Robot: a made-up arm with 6 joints.
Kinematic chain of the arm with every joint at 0, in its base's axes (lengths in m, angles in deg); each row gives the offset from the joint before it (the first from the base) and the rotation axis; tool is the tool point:
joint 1: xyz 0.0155 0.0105 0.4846 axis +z
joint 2: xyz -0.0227 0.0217 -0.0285 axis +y
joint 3: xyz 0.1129 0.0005 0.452 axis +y
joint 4: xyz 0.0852 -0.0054 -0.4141 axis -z
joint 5: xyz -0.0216 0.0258 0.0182 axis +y
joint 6: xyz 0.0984 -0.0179 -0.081 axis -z
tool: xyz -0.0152 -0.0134 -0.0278
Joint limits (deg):
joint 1: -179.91..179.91
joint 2: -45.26..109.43
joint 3: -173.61..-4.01
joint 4: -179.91..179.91
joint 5: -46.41..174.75
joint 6: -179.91..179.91
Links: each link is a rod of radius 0.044 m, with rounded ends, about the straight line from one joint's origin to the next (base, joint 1, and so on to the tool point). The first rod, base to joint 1, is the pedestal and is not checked.
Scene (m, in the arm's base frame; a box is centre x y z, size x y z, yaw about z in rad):
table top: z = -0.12
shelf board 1: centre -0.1 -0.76 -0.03 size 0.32 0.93 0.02 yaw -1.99
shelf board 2: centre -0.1 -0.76 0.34 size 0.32 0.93 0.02 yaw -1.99
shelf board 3: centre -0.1 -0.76 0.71 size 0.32 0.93 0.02 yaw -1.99
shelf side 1: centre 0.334 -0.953 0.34 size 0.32 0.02 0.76 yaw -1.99
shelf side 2: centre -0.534 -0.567 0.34 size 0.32 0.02 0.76 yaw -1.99
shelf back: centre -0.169 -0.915 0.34 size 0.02 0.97 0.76 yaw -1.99
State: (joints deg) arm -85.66 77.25 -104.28 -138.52 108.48 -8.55
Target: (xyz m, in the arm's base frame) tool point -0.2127 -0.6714 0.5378
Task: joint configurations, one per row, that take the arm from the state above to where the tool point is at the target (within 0.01 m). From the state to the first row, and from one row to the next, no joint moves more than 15 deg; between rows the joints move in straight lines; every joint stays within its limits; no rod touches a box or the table.
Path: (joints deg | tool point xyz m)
1: -80.16 72.61 -89.99 -134.79 110.44 -7.64 | 0.0603 -0.7556 0.1250
2: -74.66 67.96 -75.70 -131.05 112.40 -6.73 | 0.1057 -0.6774 0.1180
3: -69.16 63.32 -61.41 -127.32 114.36 -5.81 | 0.1339 -0.5892 0.1241
4: -63.66 58.68 -47.12 -123.59 116.32 -4.90 | 0.1438 -0.4963 0.1443
5: -71.87 44.59 -42.08 -116.99 123.96 -3.70 | 0.0616 -0.5217 0.2871
6: -80.08 30.50 -37.04 -110.39 131.61 -2.49 | -0.0273 -0.4977 0.4211
7: -88.29 16.41 -32.01 -103.80 139.25 -1.29 | -0.1046 -0.4289 0.5378
8: -91.91 23.15 -45.71 -109.39 135.82 -2.35 | -0.1320 -0.5203 0.5348
9: -95.53 29.89 -59.42 -114.98 132.40 -3.40 | -0.1687 -0.6020 0.5349
10: -99.15 36.63 -73.12 -120.57 128.97 -4.46 | -0.2127 -0.6714 0.5377

